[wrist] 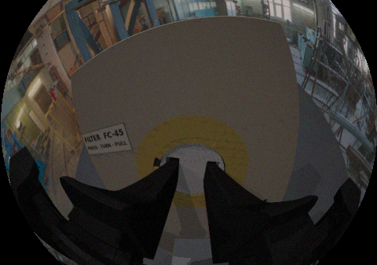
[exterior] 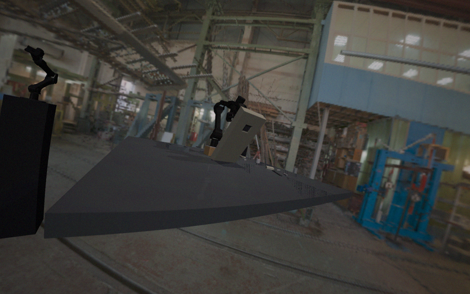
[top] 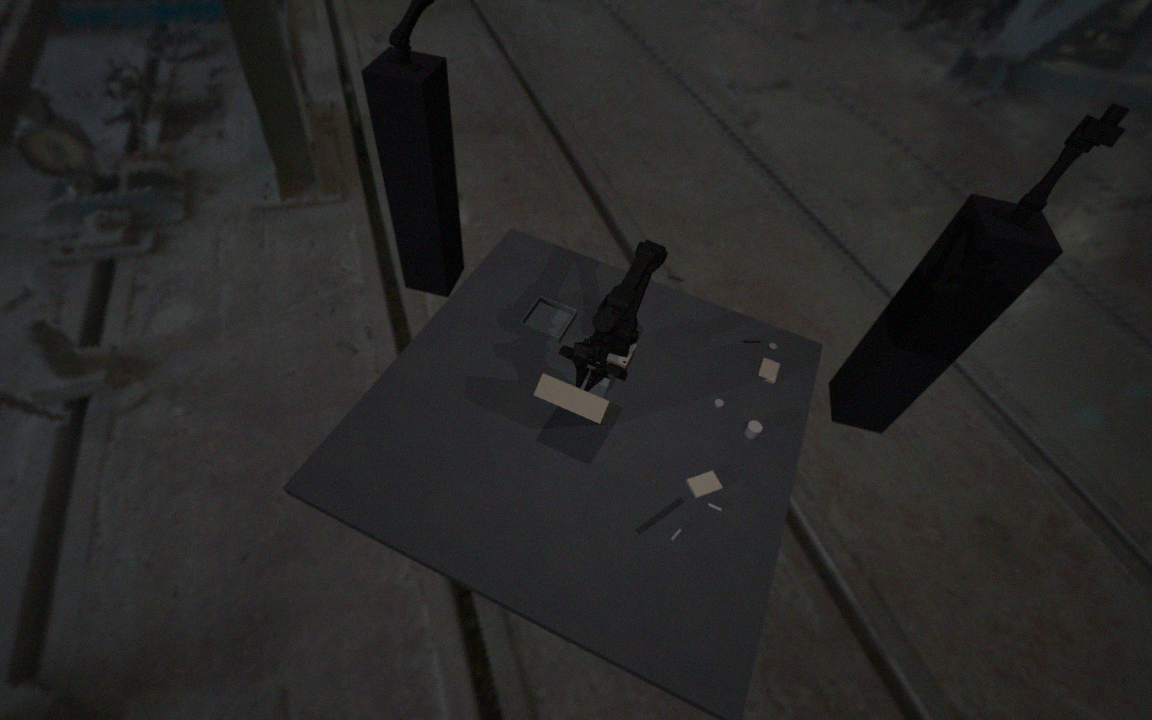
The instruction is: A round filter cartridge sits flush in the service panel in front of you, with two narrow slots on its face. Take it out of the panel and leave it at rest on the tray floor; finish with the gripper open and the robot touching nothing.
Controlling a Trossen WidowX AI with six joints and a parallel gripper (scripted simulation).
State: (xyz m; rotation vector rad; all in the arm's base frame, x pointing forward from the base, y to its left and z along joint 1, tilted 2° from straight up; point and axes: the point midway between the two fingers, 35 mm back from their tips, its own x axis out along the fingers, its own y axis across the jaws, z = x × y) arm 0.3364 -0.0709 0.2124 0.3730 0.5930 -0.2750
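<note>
The round filter cartridge lies 10 mm ahead of my gripper tip and 10 mm below it. Also, from my gripper tip: grey square tray: 470 mm behind, 200 mm to the right, 270 mm below.
</note>
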